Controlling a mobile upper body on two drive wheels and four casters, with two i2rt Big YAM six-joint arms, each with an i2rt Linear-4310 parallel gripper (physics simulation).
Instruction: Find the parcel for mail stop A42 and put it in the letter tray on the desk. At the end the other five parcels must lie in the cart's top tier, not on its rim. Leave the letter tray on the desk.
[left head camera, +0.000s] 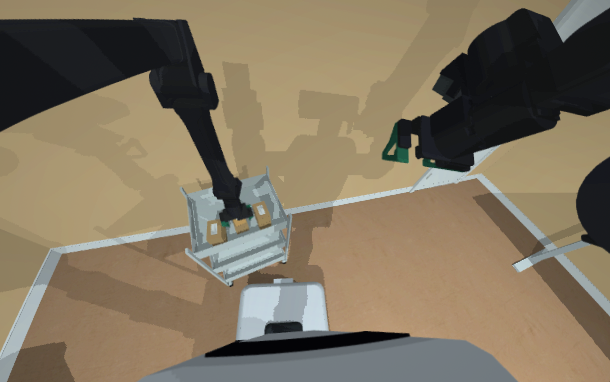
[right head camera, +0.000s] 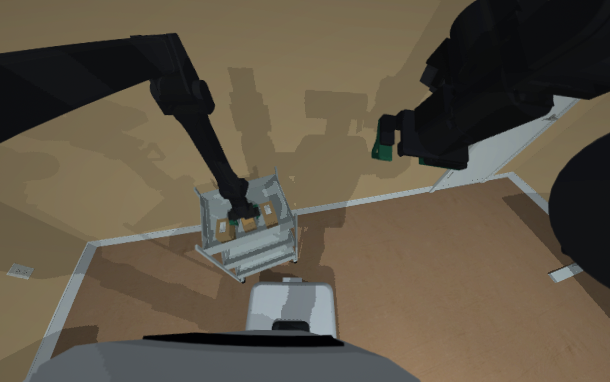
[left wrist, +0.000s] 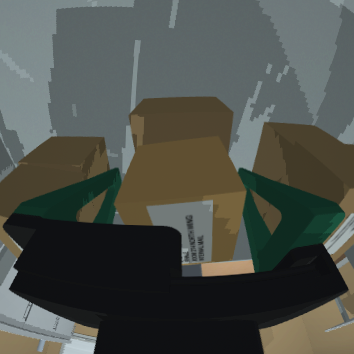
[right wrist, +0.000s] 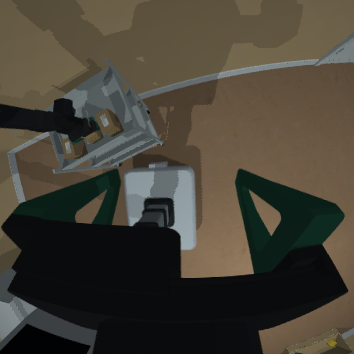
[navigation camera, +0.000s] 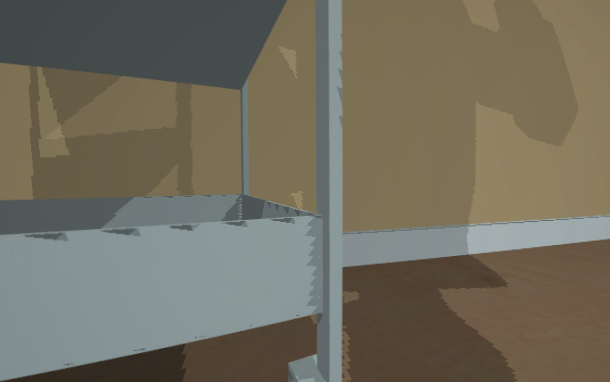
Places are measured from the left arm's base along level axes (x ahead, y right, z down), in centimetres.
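Pixels of known places: left gripper, fingertip midpoint: (left head camera: 239, 222) (right head camera: 247, 221) (left wrist: 178, 174) (right wrist: 90, 132); right gripper, fingertip midpoint: (left head camera: 403, 159) (right head camera: 396, 157) (right wrist: 177, 175).
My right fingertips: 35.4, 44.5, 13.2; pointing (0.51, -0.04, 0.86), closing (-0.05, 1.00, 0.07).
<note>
Ahead of a thing's pixels: the offset from my right fingertips to its top centre, as dx, dy, dz. "pt": to the spot under its first point.
My left gripper (left head camera: 237, 217) (right head camera: 244, 216) (left wrist: 178, 174) (right wrist: 90, 132) is open, low over the cart's top tier, with one finger on each side of the middle front parcel @[+17.1, -44.1, +56.5] (left head camera: 241, 226) (right head camera: 249, 224). In the left wrist view this brown parcel @[+17.1, -44.1, +51.5] (left wrist: 185, 185) has a white label reading "north wing"; the gripper's body hides its stop code. Another parcel (left wrist: 182, 127) stands behind it. Brown parcels @[+9.9, -52.8, +51.5] (left wrist: 45, 185) @[pt +21.9, -37.7, +56.0] (left wrist: 295, 155) stand on either side, outside the fingers. My right gripper (left head camera: 414, 162) (right head camera: 404, 161) (right wrist: 177, 175) is open and empty, away from the cart. Letter tray and desk cannot be made out.
The grey cart's front panel @[pt +6.2, -44.6, +58.7] (left head camera: 235, 243) (right head camera: 245, 241) faces my base, and its upright post @[pt +15.0, -19.9, +103.3] (navigation camera: 330, 150) stands close in the navigation view. My white base (left head camera: 255, 305) (right wrist: 160, 185) is near the cart. The wall stands behind the cart. A tan box (right wrist: 320, 345) shows at the right wrist view's bottom edge.
</note>
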